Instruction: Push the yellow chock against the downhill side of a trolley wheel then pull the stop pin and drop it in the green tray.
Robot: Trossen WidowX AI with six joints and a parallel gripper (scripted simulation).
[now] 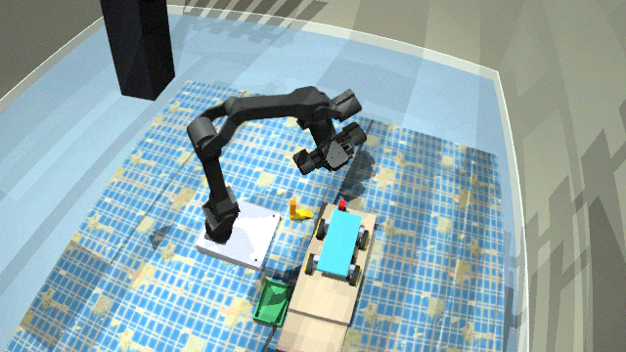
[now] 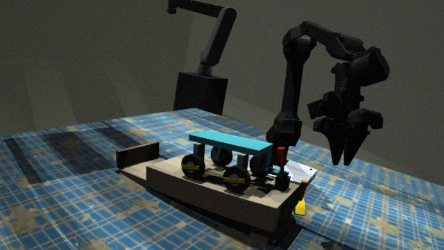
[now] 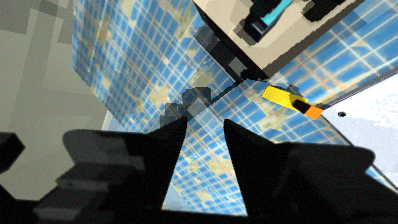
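My gripper tip is 140 mm above the yellow chock, 70 mm to the left of it and 70 mm past it. Round my gripper tip: tan ramp (230 mm to the right, 110 mm below, 60 mm ahead); then red-headed stop pin (110 mm to the right, 40 mm ahead, 30 mm below); then trolley (220 mm to the right, 60 mm ahead, 50 mm below).
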